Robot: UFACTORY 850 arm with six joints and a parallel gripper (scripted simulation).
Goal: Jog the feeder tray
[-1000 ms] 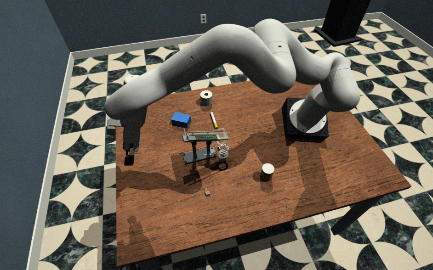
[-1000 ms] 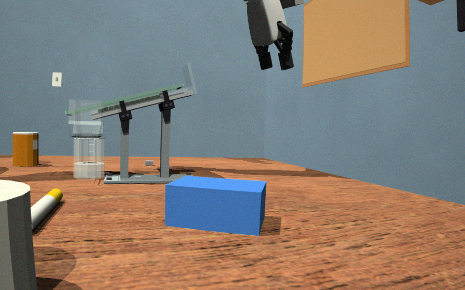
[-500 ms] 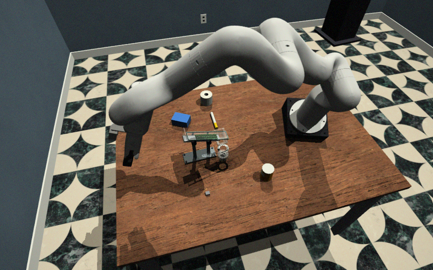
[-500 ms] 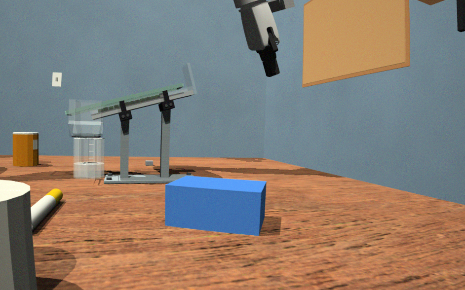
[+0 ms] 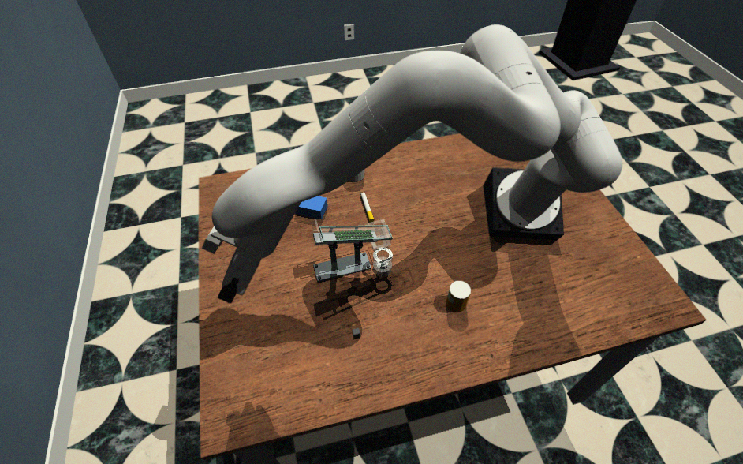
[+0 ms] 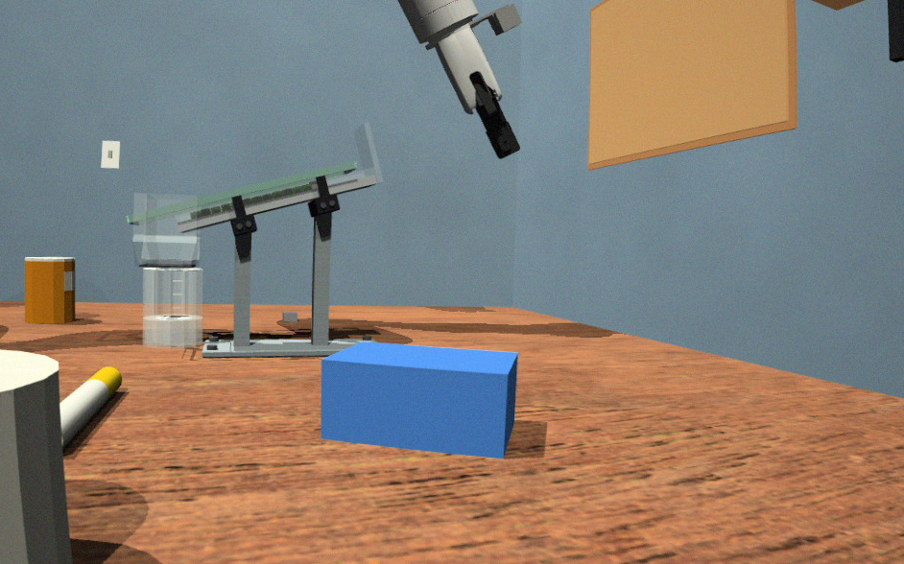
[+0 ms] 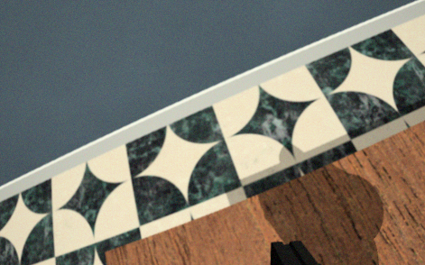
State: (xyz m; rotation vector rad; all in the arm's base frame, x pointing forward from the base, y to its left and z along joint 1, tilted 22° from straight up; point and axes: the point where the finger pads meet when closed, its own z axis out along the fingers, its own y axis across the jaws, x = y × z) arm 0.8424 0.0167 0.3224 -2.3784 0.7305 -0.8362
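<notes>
Now: the clear vial 40 cm behind my hand, 10 cm to the right of it and 20 cm below it. The rest, counted from my hand: small grey cube 26 cm behind, 7 cm to the left, 24 cm below; then feeder tray 30 cm behind, 14 cm to the right, 10 cm below; then blue block 27 cm behind, 39 cm to the right, 23 cm below.
</notes>
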